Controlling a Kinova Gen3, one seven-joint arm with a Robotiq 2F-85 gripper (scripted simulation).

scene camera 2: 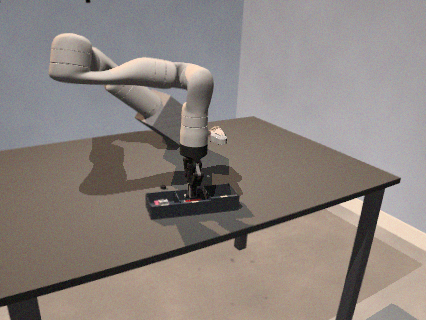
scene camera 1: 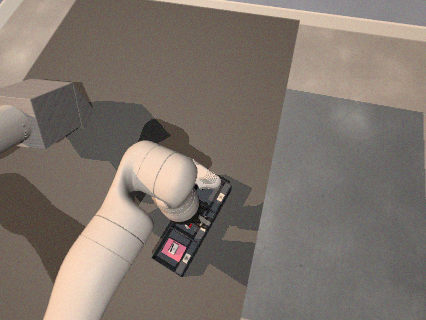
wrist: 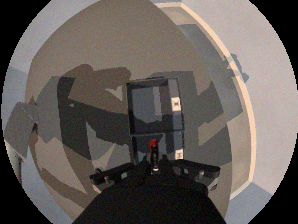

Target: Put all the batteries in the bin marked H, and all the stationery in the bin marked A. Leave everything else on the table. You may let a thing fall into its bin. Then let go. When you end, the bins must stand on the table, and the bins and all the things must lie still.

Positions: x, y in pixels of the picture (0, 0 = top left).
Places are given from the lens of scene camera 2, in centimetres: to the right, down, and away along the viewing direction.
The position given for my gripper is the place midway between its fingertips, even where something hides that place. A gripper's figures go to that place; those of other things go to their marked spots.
my gripper (scene camera 2: 191, 196): -6, 10, 117
three joined bins (scene camera 2: 217, 198): 1, 11, 114
